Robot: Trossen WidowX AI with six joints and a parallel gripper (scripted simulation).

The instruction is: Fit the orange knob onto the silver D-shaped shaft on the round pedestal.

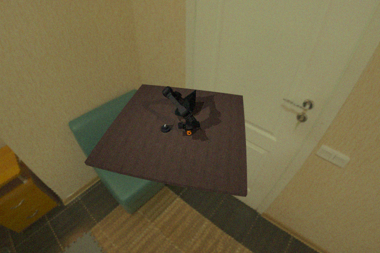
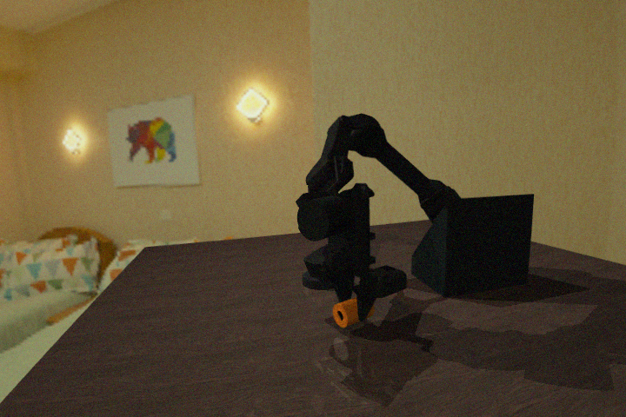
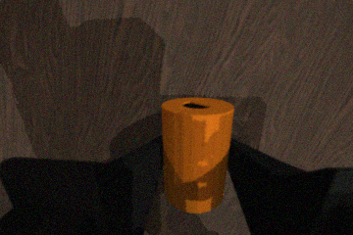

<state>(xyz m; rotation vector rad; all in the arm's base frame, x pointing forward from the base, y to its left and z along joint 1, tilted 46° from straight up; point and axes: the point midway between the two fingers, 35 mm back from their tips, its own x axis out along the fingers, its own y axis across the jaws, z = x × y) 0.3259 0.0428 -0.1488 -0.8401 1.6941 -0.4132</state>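
Now: the orange knob 10 mm behind my gripper tip and 10 mm above it. From my gripper tip the other things lie so: round pedestal: 220 mm to the right, 10 mm above.
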